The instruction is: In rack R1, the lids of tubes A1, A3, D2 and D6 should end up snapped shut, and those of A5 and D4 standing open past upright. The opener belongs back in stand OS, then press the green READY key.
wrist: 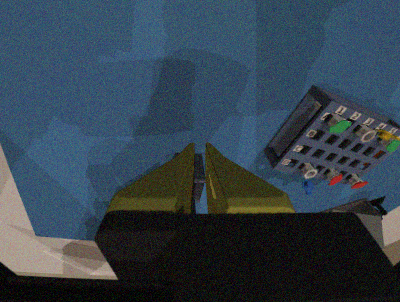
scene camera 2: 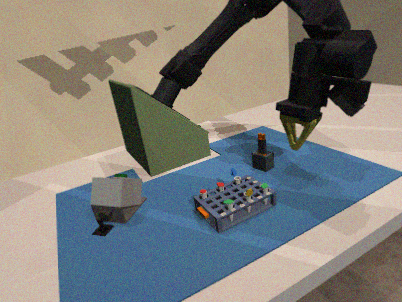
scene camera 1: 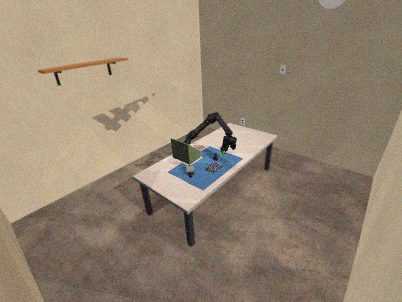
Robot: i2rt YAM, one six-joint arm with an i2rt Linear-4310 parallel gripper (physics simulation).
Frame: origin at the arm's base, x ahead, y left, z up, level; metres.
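Where they show: gripper, between the fingertips: (wrist: 200, 150) (scene camera 2: 295, 149) (scene camera 1: 223, 155); arm's base, origin of its link: (scene camera 2: 159, 105) (scene camera 1: 186, 145).
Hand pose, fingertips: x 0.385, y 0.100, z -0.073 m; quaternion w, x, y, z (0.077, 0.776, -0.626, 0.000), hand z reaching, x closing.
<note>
Things, the pixels of their top centre, and the offset from my fingertips. "*": a spot on its surface instead. Level surfaces: height alone.
- opener, centre of its top: (scene camera 2: 261, 134) 0.083 m back, 0.009 m right, 0.019 m up
- Rack R1, centre of its top: (wrist: 364, 173) (scene camera 2: 230, 181) (scene camera 1: 213, 163) 0.015 m back, 0.167 m right, 0.008 m down
- A1, centre of its top: (wrist: 340, 127) (scene camera 2: 264, 185) 0.021 m ahead, 0.119 m right, 0.024 m down
- A5, centre of its top: (wrist: 393, 146) (scene camera 2: 228, 201) 0.011 m ahead, 0.196 m right, 0.024 m down
- D4, centre of its top: (wrist: 336, 180) (scene camera 2: 220, 184) 0.044 m back, 0.169 m right, 0.024 m down
- D6, centre of its top: (wrist: 360, 186) (scene camera 2: 203, 190) 0.048 m back, 0.208 m right, 0.020 m down
- A3's yellow lid, centre of its top: (scene camera 2: 249, 189) 0.026 m ahead, 0.162 m right, 0.011 m down
- D2's blue lid, centre of its top: (wrist: 311, 189) (scene camera 2: 234, 170) 0.047 m back, 0.130 m right, 0.012 m down
- grey box, centre of its top: (scene camera 2: 112, 173) 0.182 m back, 0.326 m right, 0.018 m up
- blue mat, height of its surface: 0.066 m down
- green part, a spot on its surface: (scene camera 2: 120, 175) * 0.186 m back, 0.311 m right, 0.006 m up
- small black piece, a spot on its surface: (scene camera 2: 102, 230) * 0.139 m back, 0.383 m right, 0.063 m down
My gripper (scene camera 1: 223, 153) (scene camera 2: 296, 148) (wrist: 200, 150) is shut and empty, above the mat and to the right of the opener in scene camera 2. The opener (scene camera 2: 261, 143), dark with an orange top, stands upright in stand OS (scene camera 2: 263, 161). In the wrist view the fingers largely hide both. Rack R1 (scene camera 1: 214, 168) (scene camera 2: 245, 217) holds tubes. Green lids of A1 (scene camera 2: 265, 186) (wrist: 341, 125) and A5 (scene camera 2: 229, 202) (wrist: 394, 145) and red lids of D4 (scene camera 2: 220, 185) (wrist: 336, 178) and D6 (scene camera 2: 203, 193) (wrist: 358, 184) cover their tubes; snapping is unclear. A3's yellow lid (scene camera 2: 249, 192) and D2's blue lid (scene camera 2: 233, 172) (wrist: 308, 187) are open.
A grey box (scene camera 2: 116, 192) stands on the blue mat (scene camera 2: 165, 260) left of the rack, with a green part (scene camera 2: 120, 175) behind it and a small black piece (scene camera 2: 102, 230) before it. A tall green block (scene camera 1: 184, 151) (scene camera 2: 167, 135) stands by the arm's base.
</note>
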